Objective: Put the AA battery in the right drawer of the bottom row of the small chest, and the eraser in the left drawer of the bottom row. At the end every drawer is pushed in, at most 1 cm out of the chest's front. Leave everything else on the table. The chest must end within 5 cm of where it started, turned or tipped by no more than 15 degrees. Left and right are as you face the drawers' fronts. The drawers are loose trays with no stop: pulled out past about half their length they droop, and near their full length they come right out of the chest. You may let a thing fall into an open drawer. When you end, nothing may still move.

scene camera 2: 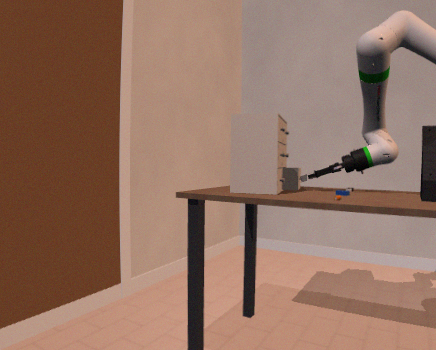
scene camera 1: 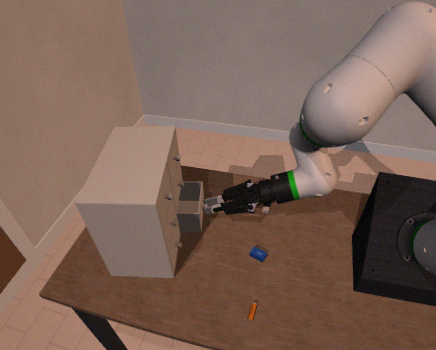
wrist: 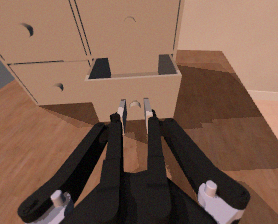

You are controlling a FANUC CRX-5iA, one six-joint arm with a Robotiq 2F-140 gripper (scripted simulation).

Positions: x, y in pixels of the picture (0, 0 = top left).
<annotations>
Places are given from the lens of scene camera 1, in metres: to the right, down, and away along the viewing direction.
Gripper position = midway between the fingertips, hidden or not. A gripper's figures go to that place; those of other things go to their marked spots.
gripper [scene camera 1: 204, 207]: -0.05, 0.11, 1.03
small chest [scene camera 1: 118, 202]: -0.22, 0.06, 0.68
</annotations>
